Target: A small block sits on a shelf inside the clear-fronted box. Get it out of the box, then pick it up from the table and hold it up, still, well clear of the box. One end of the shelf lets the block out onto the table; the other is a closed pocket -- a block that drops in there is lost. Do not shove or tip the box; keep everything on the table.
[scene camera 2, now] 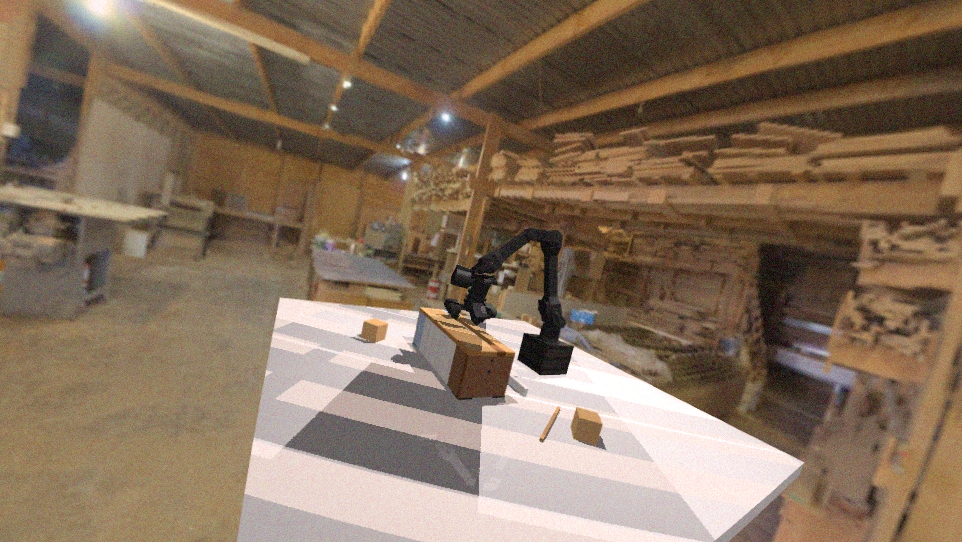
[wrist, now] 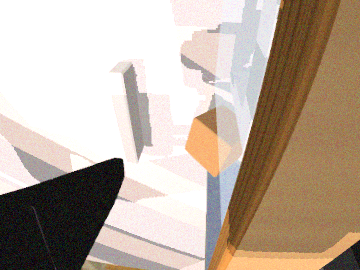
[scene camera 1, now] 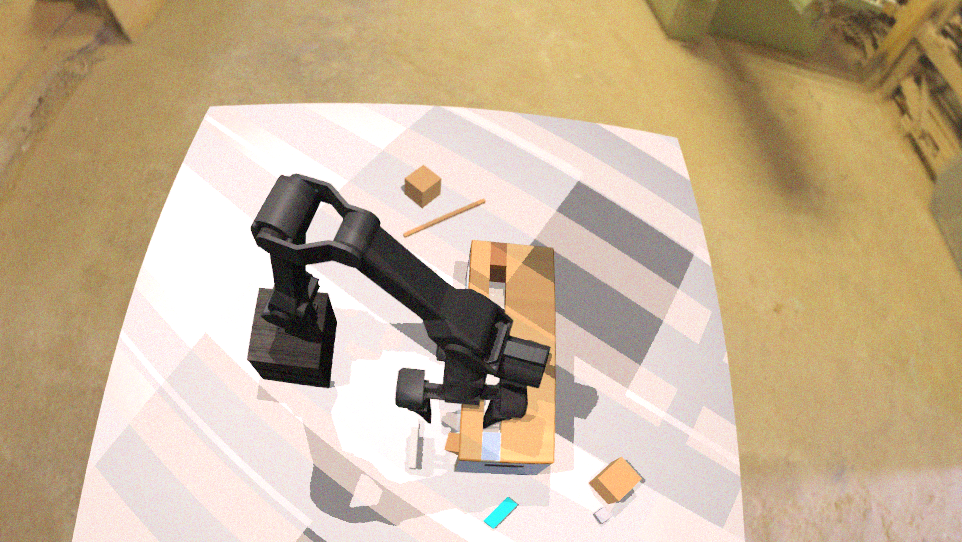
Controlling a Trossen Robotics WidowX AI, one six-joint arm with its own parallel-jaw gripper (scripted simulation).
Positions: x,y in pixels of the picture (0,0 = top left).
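You'd see the gripper in scene camera 2 (462,327), and it's there in scene camera 1 and the wrist view as well. On the gripper, (wrist: 63,216) and (scene camera 1: 429,403) are the same spot. There's a tan box too, visible in scene camera 1 (519,278), in scene camera 2 and in the wrist view. For the box, (wrist: 279,94) and (scene camera 2: 470,321) are the same spot.
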